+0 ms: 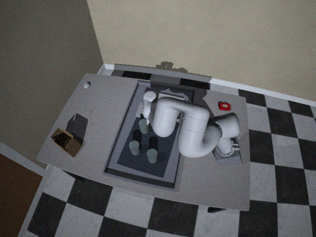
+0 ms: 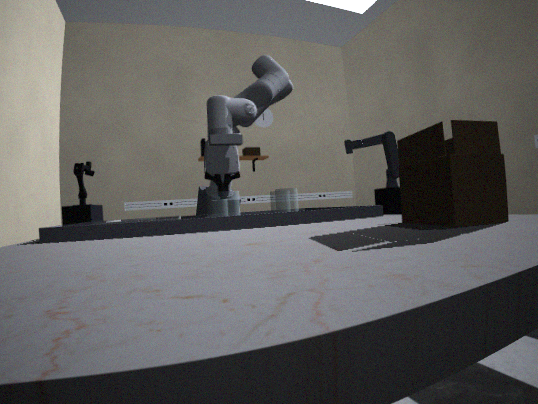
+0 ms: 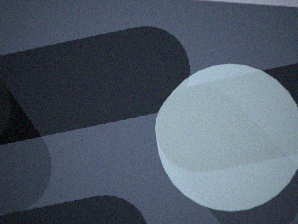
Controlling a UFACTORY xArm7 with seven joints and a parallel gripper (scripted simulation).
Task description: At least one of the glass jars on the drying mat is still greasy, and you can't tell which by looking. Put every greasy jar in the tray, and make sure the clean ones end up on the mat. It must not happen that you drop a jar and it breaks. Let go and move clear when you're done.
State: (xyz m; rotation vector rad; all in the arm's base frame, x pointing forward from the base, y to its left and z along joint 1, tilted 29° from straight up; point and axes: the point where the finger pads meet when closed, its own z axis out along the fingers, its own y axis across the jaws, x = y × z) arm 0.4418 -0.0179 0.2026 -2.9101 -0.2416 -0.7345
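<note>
Right now my hand is 9 cm to the right of the dark drying mat, 9 cm above it and 2 cm past it. Also, from my hand: light grey tray: 23 cm to the right, 9 cm below, 3 cm ahead; then red object: 44 cm to the right, 42 cm behind, 8 cm below; then cardboard box: 48 cm ahead, 37 cm to the left, 3 cm below.
</note>
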